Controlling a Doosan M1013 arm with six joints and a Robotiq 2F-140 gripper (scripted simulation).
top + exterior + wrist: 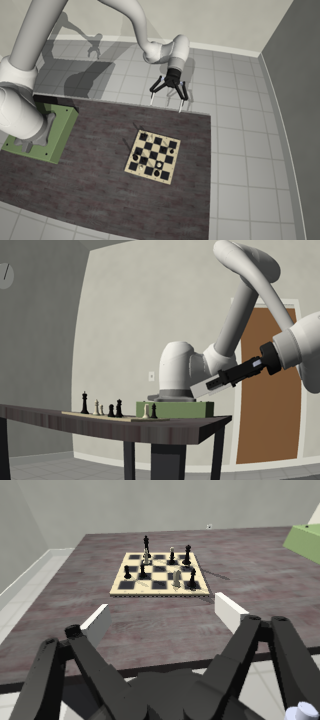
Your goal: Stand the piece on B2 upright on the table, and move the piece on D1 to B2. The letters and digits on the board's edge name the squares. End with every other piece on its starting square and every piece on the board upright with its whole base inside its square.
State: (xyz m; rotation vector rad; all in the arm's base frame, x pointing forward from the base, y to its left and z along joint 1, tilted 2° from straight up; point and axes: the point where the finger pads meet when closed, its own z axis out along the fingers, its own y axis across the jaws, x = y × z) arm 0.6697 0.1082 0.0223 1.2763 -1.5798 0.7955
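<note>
Now: the chessboard 7 cm behind my hand, 23 cm to the right of it and 7 cm below it. Round my hand: white pawn 12 cm behind, 29 cm to the right, 6 cm below.
</note>
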